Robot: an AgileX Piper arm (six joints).
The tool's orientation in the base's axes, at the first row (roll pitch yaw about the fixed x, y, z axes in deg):
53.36 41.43 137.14
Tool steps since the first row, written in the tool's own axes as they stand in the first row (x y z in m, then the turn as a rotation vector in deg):
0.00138 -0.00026 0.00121 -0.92 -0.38 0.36
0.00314 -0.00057 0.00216 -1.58 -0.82 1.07
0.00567 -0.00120 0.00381 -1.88 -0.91 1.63
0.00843 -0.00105 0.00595 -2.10 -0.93 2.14
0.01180 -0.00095 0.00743 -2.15 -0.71 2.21
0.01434 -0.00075 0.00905 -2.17 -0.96 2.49
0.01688 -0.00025 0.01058 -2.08 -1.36 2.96
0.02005 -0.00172 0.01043 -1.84 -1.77 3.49
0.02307 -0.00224 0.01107 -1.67 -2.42 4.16
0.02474 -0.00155 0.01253 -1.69 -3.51 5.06
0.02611 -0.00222 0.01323 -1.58 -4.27 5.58
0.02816 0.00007 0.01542 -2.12 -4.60 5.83
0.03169 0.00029 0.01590 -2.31 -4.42 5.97
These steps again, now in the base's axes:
-0.00024 0.00176 -0.00053 0.90 -0.13 0.54
-0.00072 0.00350 -0.00145 1.79 0.17 1.03
-0.00119 0.00625 -0.00277 2.17 0.51 1.43
-0.00227 0.00948 -0.00355 2.44 0.83 1.79
-0.00383 0.01246 -0.00506 2.31 0.85 1.98
-0.00496 0.01512 -0.00589 2.59 1.10 1.97
-0.00637 0.01769 -0.00659 2.98 1.58 1.88
-0.00698 0.01929 -0.00964 3.31 2.19 1.71
-0.00806 0.02142 -0.01166 3.91 2.90 1.51
-0.00915 0.02347 -0.01170 5.02 3.74 1.27
-0.00919 0.02482 -0.01269 5.69 4.30 0.97
-0.01158 0.02757 -0.01169 6.32 4.26 1.24
-0.01357 0.02976 -0.01368 6.31 4.27 1.54

